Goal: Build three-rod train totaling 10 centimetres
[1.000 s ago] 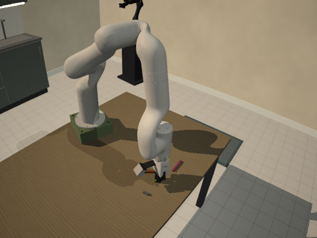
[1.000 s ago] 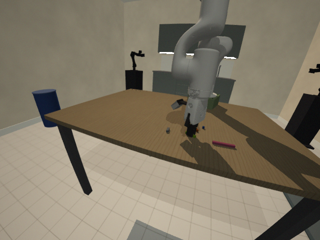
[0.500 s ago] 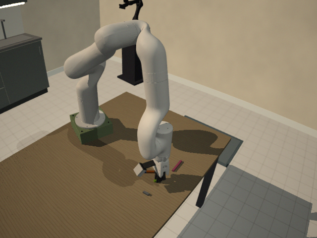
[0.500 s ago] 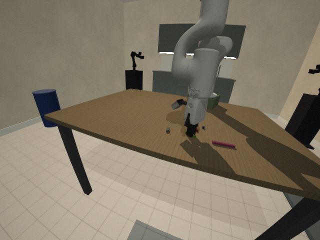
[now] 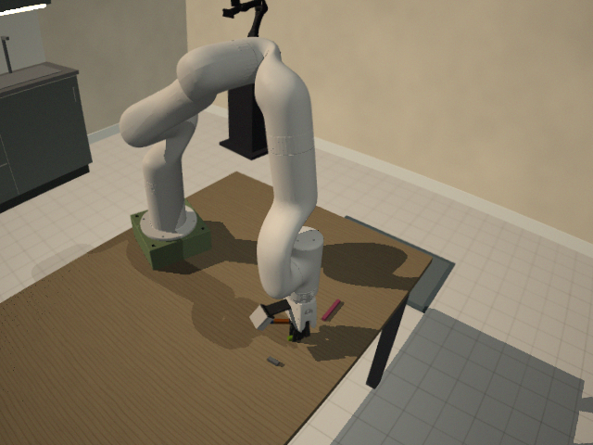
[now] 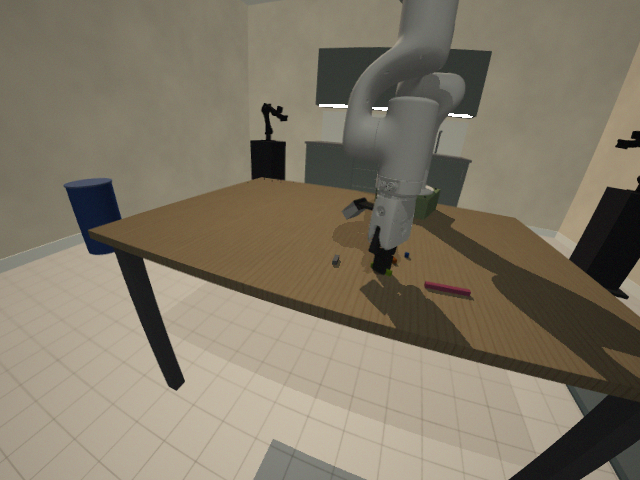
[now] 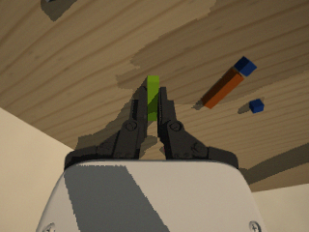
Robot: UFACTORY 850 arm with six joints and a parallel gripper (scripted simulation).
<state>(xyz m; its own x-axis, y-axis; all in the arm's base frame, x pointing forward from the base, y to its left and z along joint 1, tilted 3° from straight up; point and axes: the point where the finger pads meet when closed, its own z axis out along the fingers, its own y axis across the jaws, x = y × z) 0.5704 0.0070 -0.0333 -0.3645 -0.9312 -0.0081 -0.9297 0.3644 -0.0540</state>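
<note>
The orange rod is 6 cm behind my hand, 1 cm to the left of it and 2 cm below it. The rest, counted from my hand: pink rod 1 cm ahead, 14 cm to the left, 2 cm below; then grey rod 2 cm ahead, 10 cm to the right, 2 cm below; then lime rod 2 cm below.
</note>
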